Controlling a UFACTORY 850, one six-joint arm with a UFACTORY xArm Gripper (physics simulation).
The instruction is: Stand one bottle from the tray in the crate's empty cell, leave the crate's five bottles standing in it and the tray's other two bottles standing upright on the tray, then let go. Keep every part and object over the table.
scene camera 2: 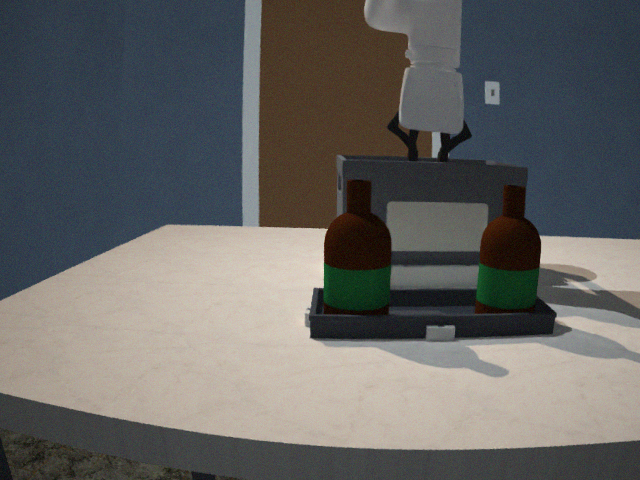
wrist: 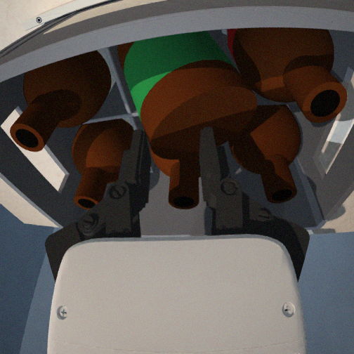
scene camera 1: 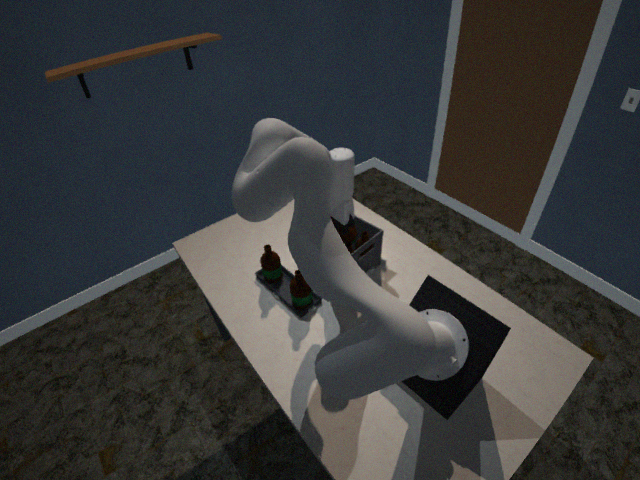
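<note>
My gripper (scene camera 2: 428, 156) (wrist: 173, 143) reaches down into the grey crate (scene camera 1: 373, 254) (scene camera 2: 506, 180) (wrist: 150, 34). It is shut on the green-labelled bottle (wrist: 185, 85), whose body is in the crate between brown bottles to left and right. The bottle's foot is hidden, and I cannot tell whether it rests on the crate floor. A brown neck (wrist: 184, 185) shows between the fingers; which bottle it belongs to is unclear. The crate's other bottles show partly, with a larger one (wrist: 285, 60) at upper right. Two green-labelled bottles (scene camera 1: 271, 268) (scene camera 2: 356, 242) stand upright on the dark tray (scene camera 1: 283, 290) (scene camera 2: 372, 326).
The arm (scene camera 1: 351, 279) rises from a black base plate (scene camera 1: 480, 320) and passes in front of part of the crate in scene camera 1. The crate walls surround the fingertips. The pale table (scene camera 1: 227, 258) (scene camera 2: 155, 330) has an edge beyond the tray, with floor below.
</note>
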